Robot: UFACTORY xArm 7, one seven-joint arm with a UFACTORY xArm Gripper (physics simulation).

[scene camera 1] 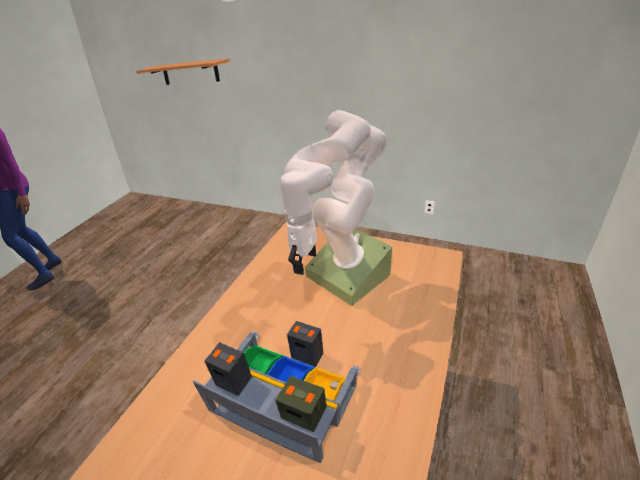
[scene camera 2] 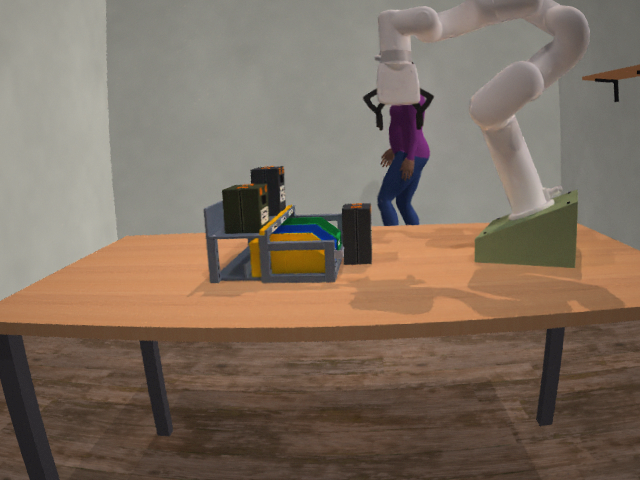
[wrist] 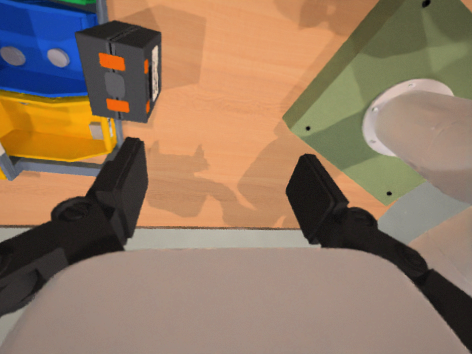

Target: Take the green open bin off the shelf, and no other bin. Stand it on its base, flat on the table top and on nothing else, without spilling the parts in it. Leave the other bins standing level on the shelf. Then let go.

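The green open bin stands in an end bay of the grey shelf, beside the blue bin. The yellow bin is at the other end. A sliver of the green bin shows at the top edge of the wrist view; its parts cannot be made out. My gripper is open and empty, high above the table, between shelf and robot base.
A black case stands upright on the table close before the bins. Another black case and a dark green case stand on the shelf's upper board. The green robot base is behind.
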